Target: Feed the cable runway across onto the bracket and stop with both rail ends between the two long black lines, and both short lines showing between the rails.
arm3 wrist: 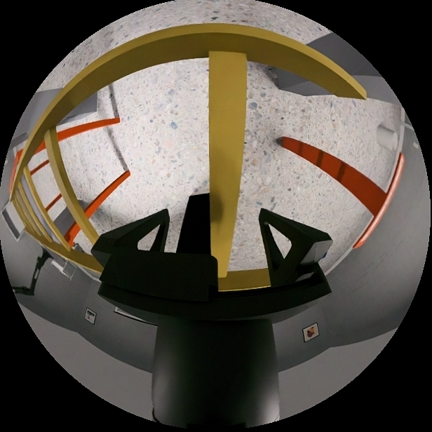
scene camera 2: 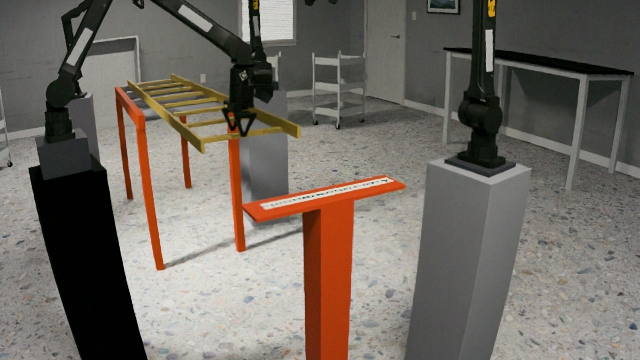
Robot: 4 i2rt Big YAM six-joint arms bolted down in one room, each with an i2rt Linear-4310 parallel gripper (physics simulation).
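The yellow ladder-like cable runway (arm3 wrist: 227,110) (scene camera 2: 192,136) lies across the orange stand (arm3 wrist: 107,192) (scene camera 2: 151,200); its near end overhangs, apart from the bracket. The orange T-shaped bracket (arm3 wrist: 345,177) (scene camera 2: 335,250) carries a white strip (scene camera 2: 325,194) whose lines are too small to tell apart. Arm3's gripper (arm3 wrist: 215,215) is open; the end rung passes between its spread fingers, with one rail near the palm. In scene camera 2, a gripper (scene camera 2: 239,131) hangs down at the end rung, fingers apart. The arms at the left and right show without their grippers.
A black pedestal (scene camera 2: 85,260) stands at the left, a grey pedestal (scene camera 2: 450,250) right of the bracket, each bearing an arm. Another grey pedestal (scene camera 2: 265,170) stands behind the runway's near end. A white cart (scene camera 2: 339,86) and a black-topped table (scene camera 2: 540,62) stand farther back.
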